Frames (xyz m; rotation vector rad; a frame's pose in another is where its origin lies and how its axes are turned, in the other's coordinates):
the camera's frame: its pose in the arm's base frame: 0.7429 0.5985 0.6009 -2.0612 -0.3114 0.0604
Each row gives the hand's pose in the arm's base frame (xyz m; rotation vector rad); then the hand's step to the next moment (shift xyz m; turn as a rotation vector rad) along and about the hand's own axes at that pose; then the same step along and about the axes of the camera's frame.
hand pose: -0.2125 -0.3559 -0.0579 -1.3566 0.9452 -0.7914
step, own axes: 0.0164 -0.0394 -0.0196 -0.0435 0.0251 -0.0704
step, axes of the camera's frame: -0.0109 -0.0226 -0.0397 -0.0799 -0.0045 0.0327
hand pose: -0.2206 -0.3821 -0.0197 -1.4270 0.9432 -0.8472
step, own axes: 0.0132 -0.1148 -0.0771 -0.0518 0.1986 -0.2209
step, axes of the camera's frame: -0.0544 -0.0947 -0.0858 -0.2553 0.1320 0.0912
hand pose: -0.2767 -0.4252 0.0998 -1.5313 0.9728 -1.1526
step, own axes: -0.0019 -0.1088 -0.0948 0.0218 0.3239 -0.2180
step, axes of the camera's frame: -0.0725 -0.1193 -0.0364 -0.2750 0.2720 0.0574
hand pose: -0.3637 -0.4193 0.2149 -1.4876 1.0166 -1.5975
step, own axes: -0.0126 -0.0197 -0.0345 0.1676 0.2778 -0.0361
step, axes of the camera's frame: -0.0256 -0.0267 0.0192 -0.1315 0.2681 -0.1320
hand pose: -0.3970 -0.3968 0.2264 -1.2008 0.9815 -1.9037
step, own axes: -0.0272 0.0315 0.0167 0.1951 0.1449 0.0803
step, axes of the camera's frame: 0.0264 0.0333 0.0142 -0.0378 0.1385 -0.2119
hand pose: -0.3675 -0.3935 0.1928 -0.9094 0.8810 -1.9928
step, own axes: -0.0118 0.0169 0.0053 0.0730 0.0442 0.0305
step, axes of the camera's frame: 0.0139 0.0153 0.0048 -0.0153 0.0419 -0.0789
